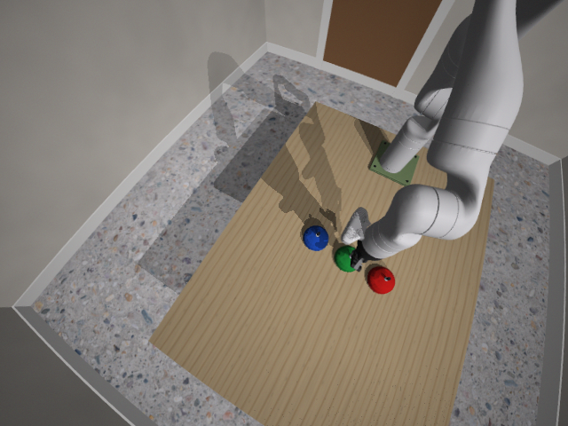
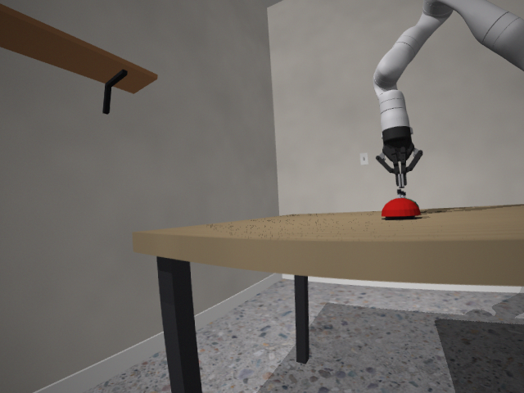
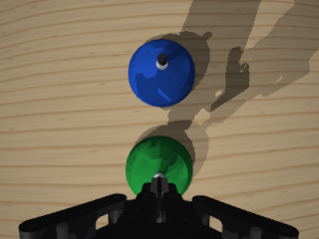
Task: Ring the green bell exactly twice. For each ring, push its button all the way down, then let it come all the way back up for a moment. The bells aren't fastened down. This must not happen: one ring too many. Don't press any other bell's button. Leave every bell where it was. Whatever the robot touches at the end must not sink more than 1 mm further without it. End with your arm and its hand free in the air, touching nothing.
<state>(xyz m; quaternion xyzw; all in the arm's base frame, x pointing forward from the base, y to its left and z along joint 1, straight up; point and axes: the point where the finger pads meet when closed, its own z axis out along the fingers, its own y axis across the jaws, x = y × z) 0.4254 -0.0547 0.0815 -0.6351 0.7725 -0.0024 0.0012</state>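
My gripper is now 5 cm above the green bell. Also, from my hand: red bell (12 cm to the left, 5 cm below, 2 cm ahead); then blue bell (12 cm to the right, 5 cm below, 2 cm behind).
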